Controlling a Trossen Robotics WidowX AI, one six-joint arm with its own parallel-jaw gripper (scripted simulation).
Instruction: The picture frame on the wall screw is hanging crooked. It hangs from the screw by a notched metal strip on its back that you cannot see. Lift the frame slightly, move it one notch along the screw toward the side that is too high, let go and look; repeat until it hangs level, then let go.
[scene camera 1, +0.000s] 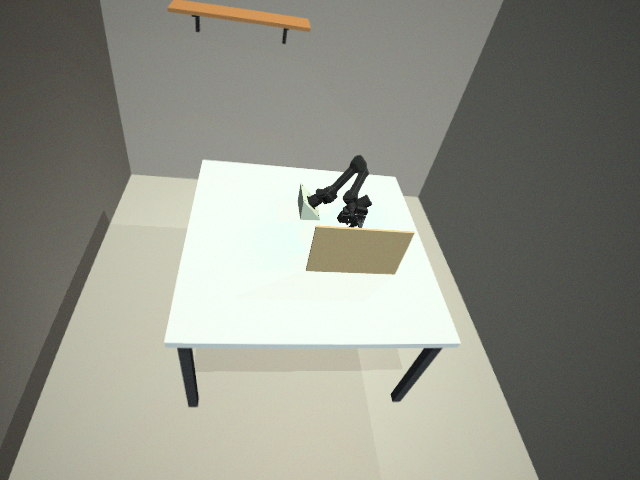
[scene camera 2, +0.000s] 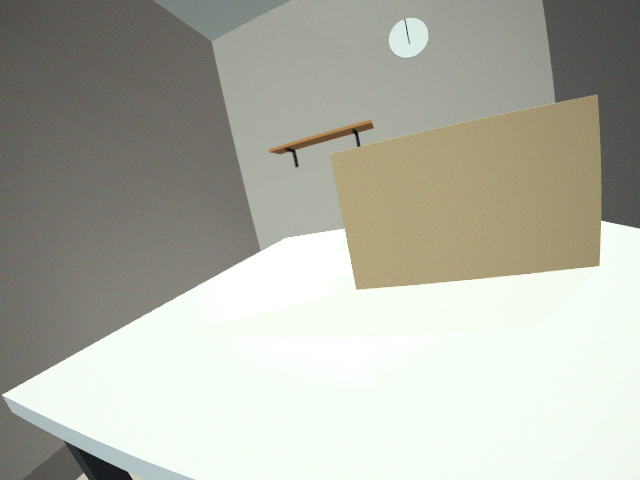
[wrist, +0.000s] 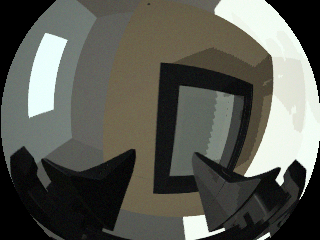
Observation:
I see my gripper (wrist: 164, 155), a picture frame (wrist: 203, 111) and a tan wall panel (scene camera 2: 518, 193).
The tan wall panel is seen too in scene camera 1 (scene camera 1: 334, 249) and in the wrist view (wrist: 204, 41). Scene camera 1 misses the picture frame, which is hidden by the tan wall panel. Scene camera 2 misses the picture frame, which is hidden by the tan wall panel.

